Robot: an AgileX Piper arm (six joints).
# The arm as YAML. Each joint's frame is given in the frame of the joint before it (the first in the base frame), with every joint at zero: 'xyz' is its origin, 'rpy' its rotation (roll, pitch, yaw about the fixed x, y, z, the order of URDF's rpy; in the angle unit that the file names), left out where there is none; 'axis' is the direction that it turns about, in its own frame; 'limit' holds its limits. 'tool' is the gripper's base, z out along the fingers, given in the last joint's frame.
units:
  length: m
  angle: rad
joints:
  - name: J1
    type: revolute
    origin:
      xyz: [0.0, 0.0, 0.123]
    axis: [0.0, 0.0, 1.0]
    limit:
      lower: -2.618
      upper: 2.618
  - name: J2
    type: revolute
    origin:
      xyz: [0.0, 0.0, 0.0]
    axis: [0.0, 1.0, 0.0]
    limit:
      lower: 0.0
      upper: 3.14
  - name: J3
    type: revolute
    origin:
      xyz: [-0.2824, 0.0, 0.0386]
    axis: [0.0, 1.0, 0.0]
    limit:
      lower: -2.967
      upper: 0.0
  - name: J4
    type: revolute
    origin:
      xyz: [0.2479, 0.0, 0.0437]
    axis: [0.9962, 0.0, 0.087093]
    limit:
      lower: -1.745
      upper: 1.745
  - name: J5
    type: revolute
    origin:
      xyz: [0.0, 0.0, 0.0]
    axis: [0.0, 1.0, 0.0]
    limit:
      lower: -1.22
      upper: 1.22
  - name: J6
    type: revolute
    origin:
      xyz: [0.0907, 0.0, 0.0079]
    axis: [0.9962, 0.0, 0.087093]
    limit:
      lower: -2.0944
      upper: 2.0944
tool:
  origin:
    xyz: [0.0, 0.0, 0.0]
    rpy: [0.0, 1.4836, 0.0]
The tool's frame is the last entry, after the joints.
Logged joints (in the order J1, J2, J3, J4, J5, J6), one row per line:
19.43, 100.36, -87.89, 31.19, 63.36, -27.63
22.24, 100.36, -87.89, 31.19, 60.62, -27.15
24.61, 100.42, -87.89, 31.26, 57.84, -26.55
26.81, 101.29, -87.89, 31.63, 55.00, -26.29
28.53, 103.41, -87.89, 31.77, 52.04, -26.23
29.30, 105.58, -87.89, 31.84, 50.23, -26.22
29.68, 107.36, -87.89, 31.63, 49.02, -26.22
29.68, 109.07, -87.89, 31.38, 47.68, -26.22
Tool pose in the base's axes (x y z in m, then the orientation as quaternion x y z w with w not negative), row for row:
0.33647, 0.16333, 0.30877, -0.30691, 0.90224, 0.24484, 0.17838
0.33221, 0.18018, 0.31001, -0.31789, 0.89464, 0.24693, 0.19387
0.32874, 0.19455, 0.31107, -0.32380, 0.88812, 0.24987, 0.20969
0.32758, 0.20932, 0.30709, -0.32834, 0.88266, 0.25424, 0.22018
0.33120, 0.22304, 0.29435, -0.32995, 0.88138, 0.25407, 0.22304
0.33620, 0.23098, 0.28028, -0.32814, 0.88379, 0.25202, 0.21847
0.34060, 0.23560, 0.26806, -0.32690, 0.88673, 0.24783, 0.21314
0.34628, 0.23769, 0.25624, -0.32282, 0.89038, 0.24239, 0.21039
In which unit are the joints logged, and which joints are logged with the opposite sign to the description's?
The joints are logged in degrees. Opposite sign: none.
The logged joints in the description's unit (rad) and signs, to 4 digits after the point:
0.3391, 1.7516, -1.5340, 0.5444, 1.1058, -0.4822
0.3882, 1.7516, -1.5340, 0.5444, 1.0580, -0.4739
0.4295, 1.7527, -1.5340, 0.5456, 1.0095, -0.4634
0.4679, 1.7678, -1.5340, 0.5520, 0.9599, -0.4588
0.4979, 1.8048, -1.5340, 0.5545, 0.9083, -0.4578
0.5114, 1.8427, -1.5340, 0.5557, 0.8767, -0.4576
0.5180, 1.8738, -1.5340, 0.5520, 0.8556, -0.4576
0.5180, 1.9036, -1.5340, 0.5477, 0.8322, -0.4576

